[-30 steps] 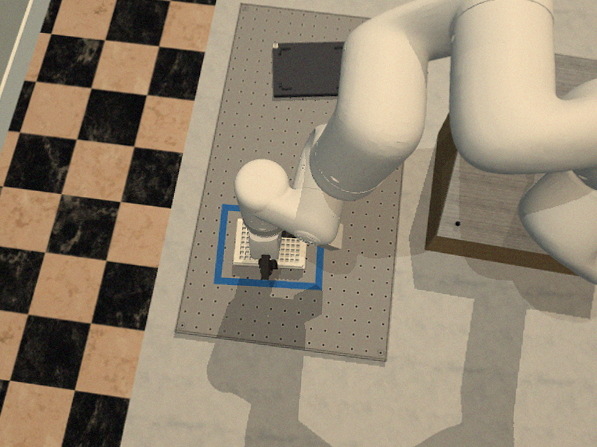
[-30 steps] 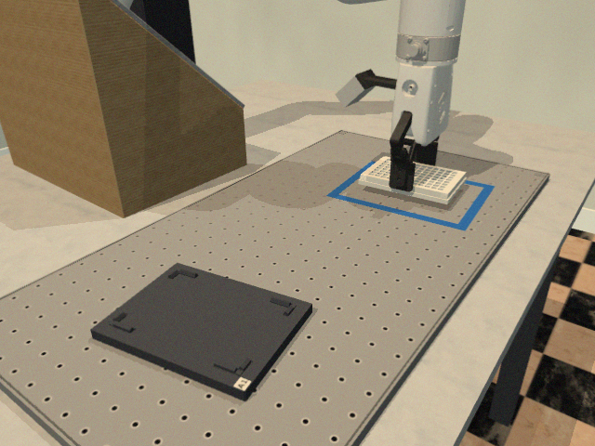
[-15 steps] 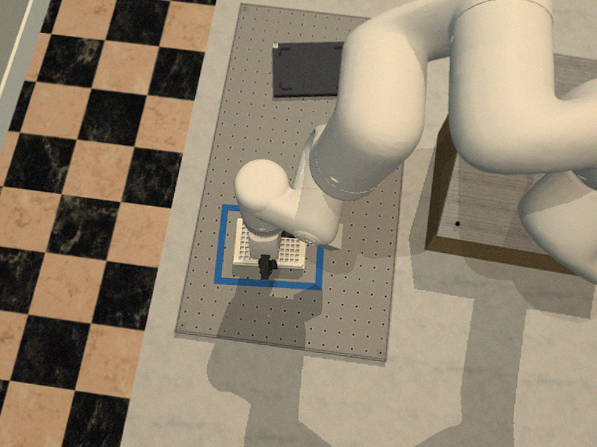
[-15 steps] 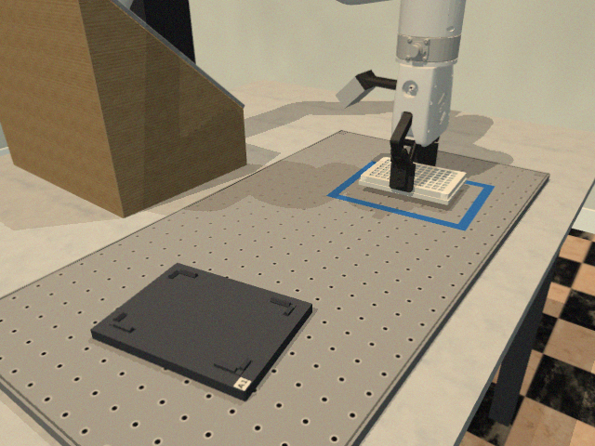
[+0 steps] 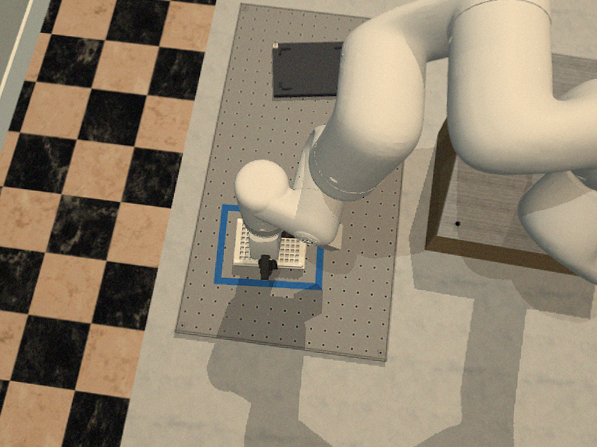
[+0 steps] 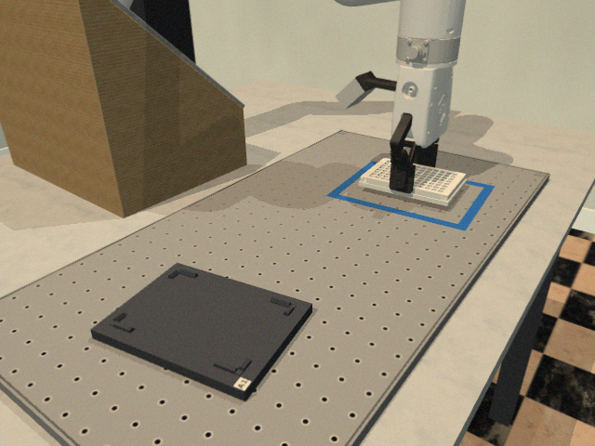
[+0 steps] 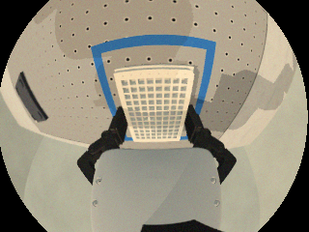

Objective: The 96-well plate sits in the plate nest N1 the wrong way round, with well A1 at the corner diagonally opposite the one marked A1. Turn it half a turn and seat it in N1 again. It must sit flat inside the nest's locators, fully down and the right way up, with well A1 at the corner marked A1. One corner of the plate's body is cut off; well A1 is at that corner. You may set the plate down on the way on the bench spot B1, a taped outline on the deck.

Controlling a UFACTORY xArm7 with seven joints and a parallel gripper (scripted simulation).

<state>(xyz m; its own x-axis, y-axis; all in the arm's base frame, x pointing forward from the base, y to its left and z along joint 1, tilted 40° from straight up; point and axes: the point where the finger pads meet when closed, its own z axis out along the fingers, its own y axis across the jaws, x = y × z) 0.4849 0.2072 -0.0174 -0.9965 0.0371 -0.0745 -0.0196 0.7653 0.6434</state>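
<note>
Now: the white 96-well plate 1 cm below my hand. Also, from my hand: dark plate nest N1: 38 cm to the right, 5 cm behind, 2 cm below; A1 label: 42 cm to the right, 3 cm ahead, 2 cm below.
</note>
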